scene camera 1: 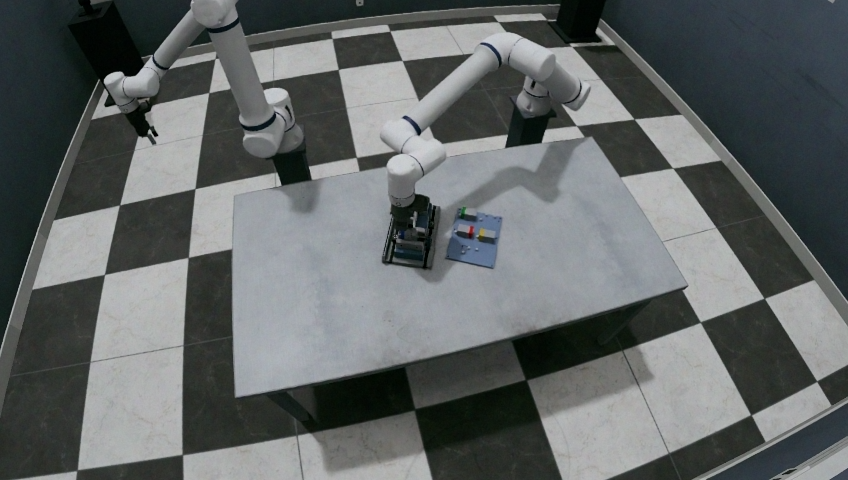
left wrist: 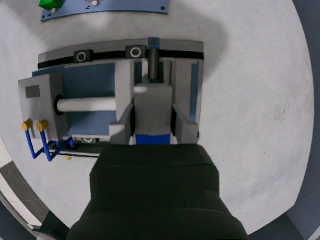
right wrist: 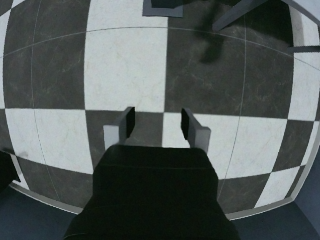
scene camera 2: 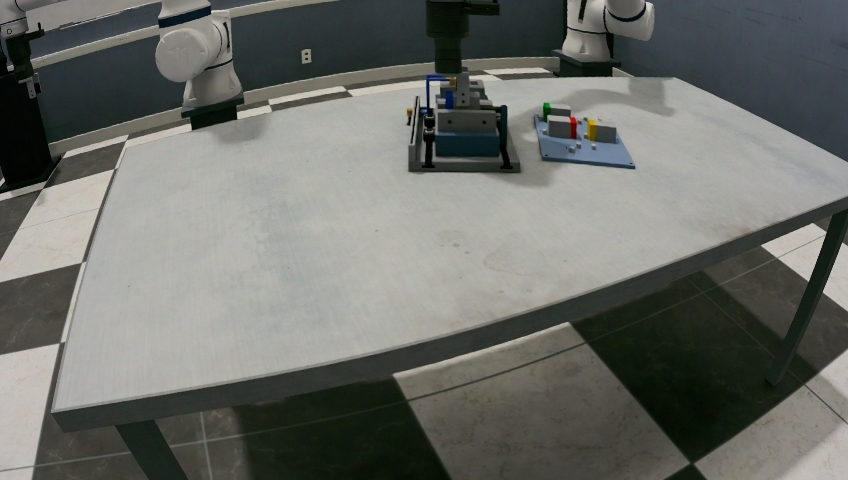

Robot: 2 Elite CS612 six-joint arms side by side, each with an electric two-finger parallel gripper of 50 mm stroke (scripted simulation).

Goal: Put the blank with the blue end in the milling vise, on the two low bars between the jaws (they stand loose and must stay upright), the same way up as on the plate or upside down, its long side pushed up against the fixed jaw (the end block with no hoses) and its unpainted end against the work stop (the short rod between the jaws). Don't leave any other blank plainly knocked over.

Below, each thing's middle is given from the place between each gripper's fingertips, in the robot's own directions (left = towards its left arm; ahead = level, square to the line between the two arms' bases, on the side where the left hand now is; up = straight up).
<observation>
Now: the fixed jaw [left wrist: 180, 75] 4 cm below my left hand [scene camera 2: 462, 102], 3 cm ahead of it and 1 cm to the right of it. Round my left hand: blue-ended blank [left wrist: 152, 101]: 2 cm below; then blue plate [scene camera 2: 607, 154]: 27 cm to the left, 12 cm below, 1 cm ahead; then moving jaw [left wrist: 125, 71]: 4 cm below, 3 cm behind, 2 cm to the left.
The blue-ended blank lies 1070 mm to the left of my right hand [scene camera 2: 36, 95], 760 mm ahead of it and 80 mm below it. Also, from my right hand: fixed jaw (1070 mm to the left, 800 mm ahead, 100 mm below); moving jaw (1090 mm to the left, 740 mm ahead, 100 mm below).
</observation>
